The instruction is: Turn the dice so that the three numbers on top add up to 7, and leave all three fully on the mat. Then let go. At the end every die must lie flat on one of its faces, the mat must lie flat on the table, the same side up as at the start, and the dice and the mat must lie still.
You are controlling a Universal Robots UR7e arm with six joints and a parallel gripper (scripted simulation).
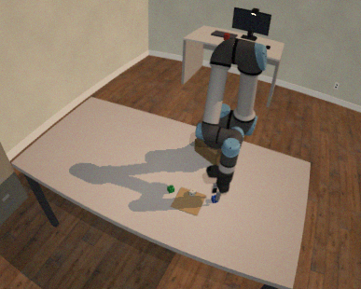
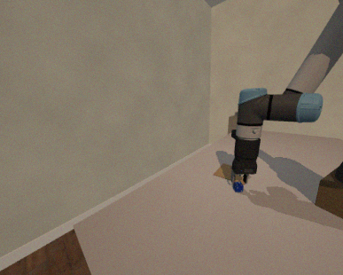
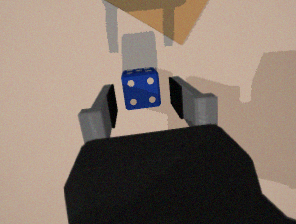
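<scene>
My hand is 40 mm above the blue die. From my hand the other things lie so: white die: 120 mm to the right, 40 mm below; green die: 10 mm ahead, 230 mm to the right, 40 mm below; tan mat: 50 mm ahead, 120 mm to the right, 50 mm below.
</scene>
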